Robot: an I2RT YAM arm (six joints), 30 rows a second.
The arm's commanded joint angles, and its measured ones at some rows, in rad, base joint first. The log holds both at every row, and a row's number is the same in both.
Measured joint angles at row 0: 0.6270 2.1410 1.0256 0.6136 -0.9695 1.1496
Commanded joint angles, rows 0 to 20: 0.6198 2.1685 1.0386 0.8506 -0.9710 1.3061; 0.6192 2.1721 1.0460 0.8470 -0.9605 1.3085; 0.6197 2.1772 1.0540 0.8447 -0.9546 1.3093; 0.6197 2.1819 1.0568 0.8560 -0.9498 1.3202; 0.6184 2.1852 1.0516 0.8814 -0.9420 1.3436; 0.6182 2.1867 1.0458 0.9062 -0.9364 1.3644; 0.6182 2.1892 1.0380 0.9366 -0.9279 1.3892; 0.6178 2.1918 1.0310 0.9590 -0.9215 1.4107; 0.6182 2.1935 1.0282 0.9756 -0.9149 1.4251; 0.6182 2.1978 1.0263 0.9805 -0.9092 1.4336; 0.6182 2.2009 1.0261 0.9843 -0.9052 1.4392; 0.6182 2.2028 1.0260 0.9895 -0.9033 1.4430; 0.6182 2.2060 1.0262 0.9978 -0.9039 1.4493; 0.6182 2.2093 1.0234 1.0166 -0.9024 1.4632; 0.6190 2.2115 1.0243 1.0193 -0.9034 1.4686; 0.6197 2.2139 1.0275 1.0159 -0.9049 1.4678; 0.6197 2.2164 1.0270 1.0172 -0.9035 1.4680; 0.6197 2.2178 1.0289 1.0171 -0.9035 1.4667; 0.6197 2.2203 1.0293 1.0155 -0.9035 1.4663; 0.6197 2.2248 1.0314 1.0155 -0.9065 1.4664; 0.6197 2.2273 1.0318 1.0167 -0.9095 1.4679
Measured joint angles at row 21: 0.6231 2.2028 1.0279 0.9710 -0.9169 1.4349
